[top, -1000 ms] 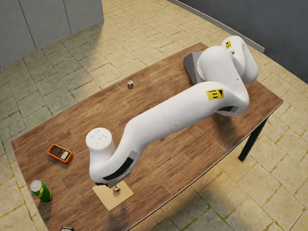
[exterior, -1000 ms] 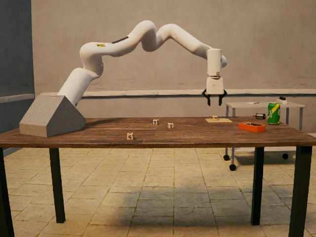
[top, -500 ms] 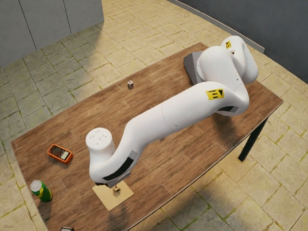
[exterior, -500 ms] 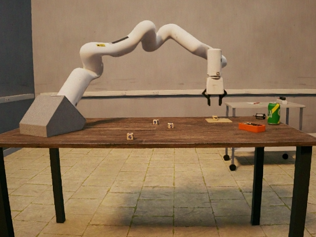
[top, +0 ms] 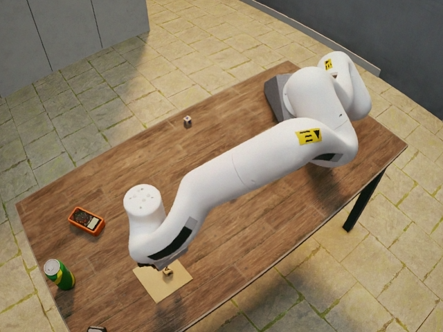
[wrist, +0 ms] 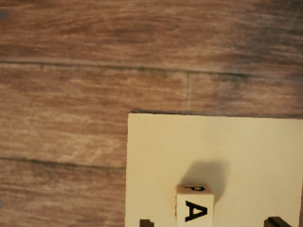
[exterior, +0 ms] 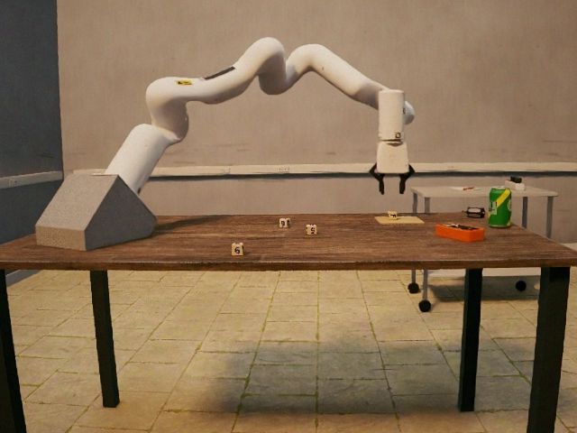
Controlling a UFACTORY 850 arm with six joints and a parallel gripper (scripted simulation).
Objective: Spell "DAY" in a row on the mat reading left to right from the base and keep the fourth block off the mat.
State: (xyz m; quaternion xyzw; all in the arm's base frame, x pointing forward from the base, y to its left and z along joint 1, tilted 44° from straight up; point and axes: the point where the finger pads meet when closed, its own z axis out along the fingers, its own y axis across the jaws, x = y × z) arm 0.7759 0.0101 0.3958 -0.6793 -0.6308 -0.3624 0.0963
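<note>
Now: hand 100 mm above the tan mat and 20 mm short of it. The rest, counted from my hand: dark object 290 mm ahead, 90 mm below, 60 mm to the left.
</note>
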